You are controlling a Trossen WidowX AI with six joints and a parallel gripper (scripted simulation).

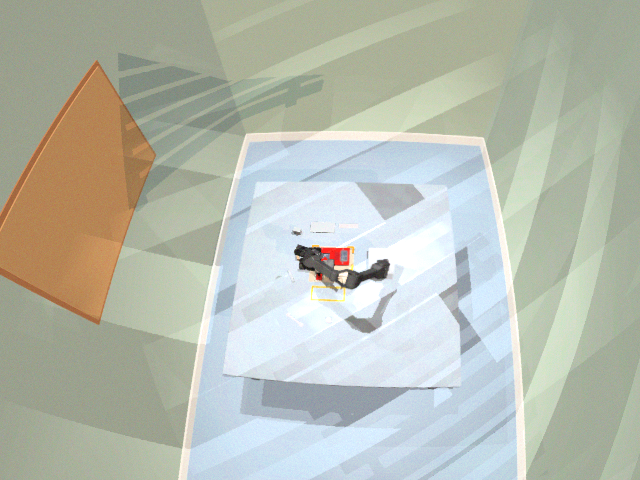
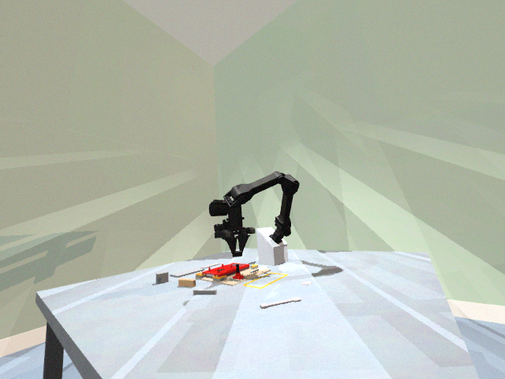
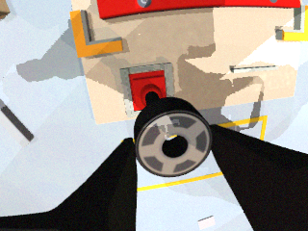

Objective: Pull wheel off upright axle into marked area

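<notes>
Now: gripper tip 7 cm above the axle. Round my gripper tip: wheel right at my gripper tip; tan block 15 cm to the right, 13 cm ahead, 9 cm below; thin rod 25 cm to the left, 14 cm ahead, 10 cm below.
</notes>
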